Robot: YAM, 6 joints.
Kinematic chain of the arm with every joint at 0, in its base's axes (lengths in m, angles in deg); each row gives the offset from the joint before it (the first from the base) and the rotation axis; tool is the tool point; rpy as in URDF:
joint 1: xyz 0 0 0.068 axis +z
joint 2: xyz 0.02 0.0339 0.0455 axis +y
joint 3: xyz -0.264 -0.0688 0 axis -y
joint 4: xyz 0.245 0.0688 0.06 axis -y
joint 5: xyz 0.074 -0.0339 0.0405 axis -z
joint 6: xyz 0.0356 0 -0.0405 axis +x
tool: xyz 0 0 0 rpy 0 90 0
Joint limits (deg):
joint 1: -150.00..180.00
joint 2: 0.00..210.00
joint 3: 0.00..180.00
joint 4: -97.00..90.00
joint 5: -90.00..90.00
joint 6: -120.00..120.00
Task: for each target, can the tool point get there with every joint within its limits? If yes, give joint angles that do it. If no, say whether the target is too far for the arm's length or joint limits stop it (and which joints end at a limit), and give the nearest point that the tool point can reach.
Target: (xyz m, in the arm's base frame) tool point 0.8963 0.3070 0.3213
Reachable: no: too far | nearest point 0.5967 0.2044 0.2503 | short by 0.325 m
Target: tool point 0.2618 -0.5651 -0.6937
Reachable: no: too far | nearest point 0.1782 -0.3847 -0.3350 | short by 0.410 m
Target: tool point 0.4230 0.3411 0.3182
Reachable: yes | joints 38.08 128.77 109.97 29.94 -12.34 67.68
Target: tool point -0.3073 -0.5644 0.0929
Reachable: yes | joints -118.28 175.72 154.57 17.03 5.20 90.41
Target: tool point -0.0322 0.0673 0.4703
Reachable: yes | joints -83.47 19.06 80.96 -46.72 43.13 -52.33
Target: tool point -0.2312 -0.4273 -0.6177
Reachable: no: too far | nearest point -0.1817 -0.3358 -0.3549 | short by 0.283 m
